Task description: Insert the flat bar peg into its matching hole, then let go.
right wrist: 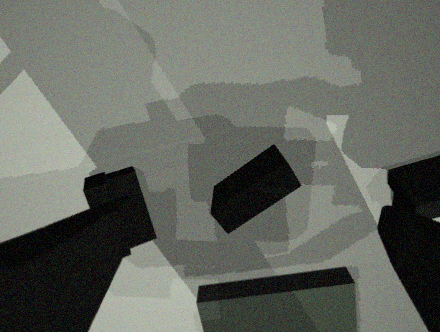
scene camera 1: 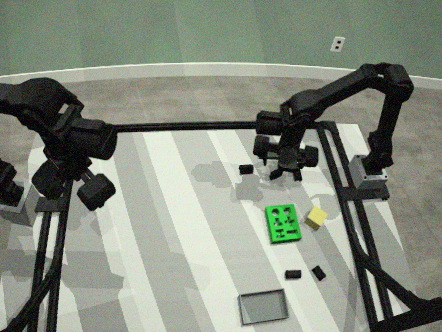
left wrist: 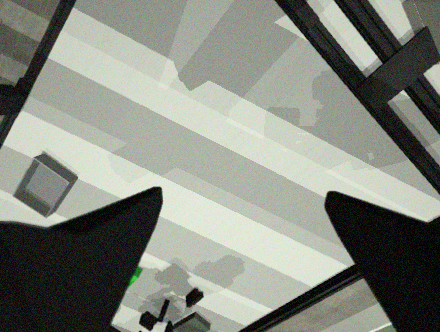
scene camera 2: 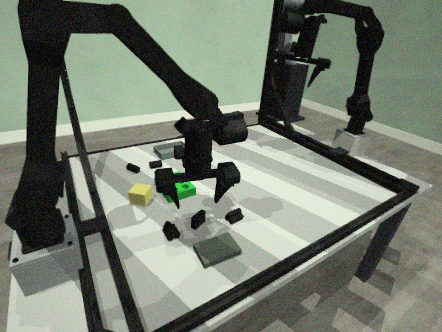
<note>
My left gripper (scene camera 1: pixel 89 192) is open and holds nothing. My right gripper (scene camera 2: pixel 197 205) is open, with nothing in its grasp. Also in view: a green hole board (scene camera 1: pixel 283 227). A grey tray (scene camera 1: pixel 272 303) rests on the table.
The grey tray shows as well in the left wrist view (left wrist: pixel 45 184). My left gripper also shows in the left wrist view (left wrist: pixel 243 196) and in scene camera 2 (scene camera 2: pixel 294 85). My right gripper is seen too in the right wrist view (right wrist: pixel 255 213) and in scene camera 1 (scene camera 1: pixel 279 168). The right wrist view misses the green hole board: it is out of frame. The right wrist view does not show the grey tray: it is out of frame.
</note>
